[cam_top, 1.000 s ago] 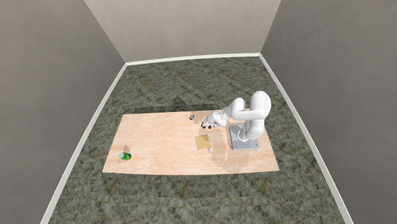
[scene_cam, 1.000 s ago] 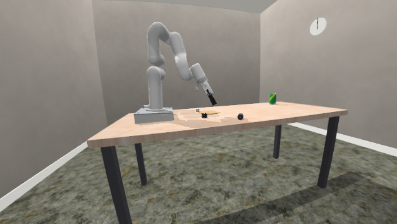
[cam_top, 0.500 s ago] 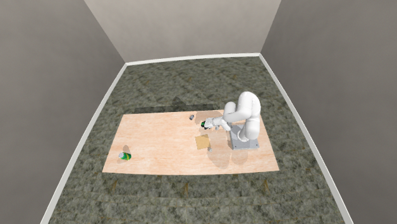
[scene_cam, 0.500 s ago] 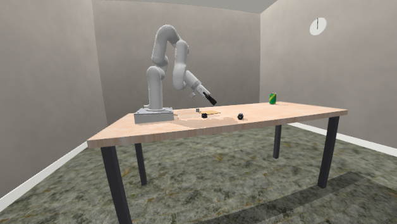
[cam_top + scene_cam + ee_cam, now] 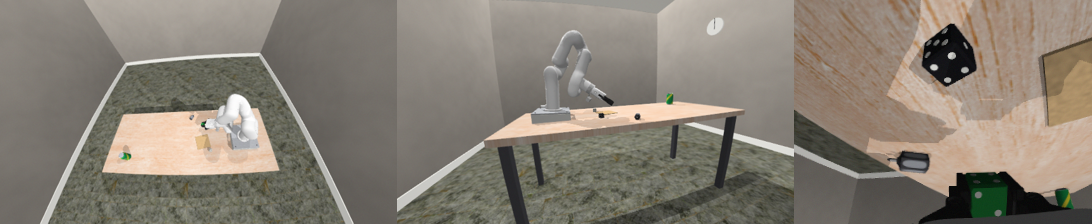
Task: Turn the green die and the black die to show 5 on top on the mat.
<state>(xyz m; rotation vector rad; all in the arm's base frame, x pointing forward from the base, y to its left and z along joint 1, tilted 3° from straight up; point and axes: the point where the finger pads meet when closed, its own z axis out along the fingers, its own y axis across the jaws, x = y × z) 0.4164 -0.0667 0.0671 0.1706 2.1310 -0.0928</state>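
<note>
The black die is 7 cm behind my hand, 2 cm to the right of it and 9 cm below it. The rest, counted from my hand: green die 1 cm ahead; dark tool 15 cm ahead, 13 cm to the right, 9 cm below; tan mat 1 cm behind, 15 cm to the left, 10 cm below.
</note>
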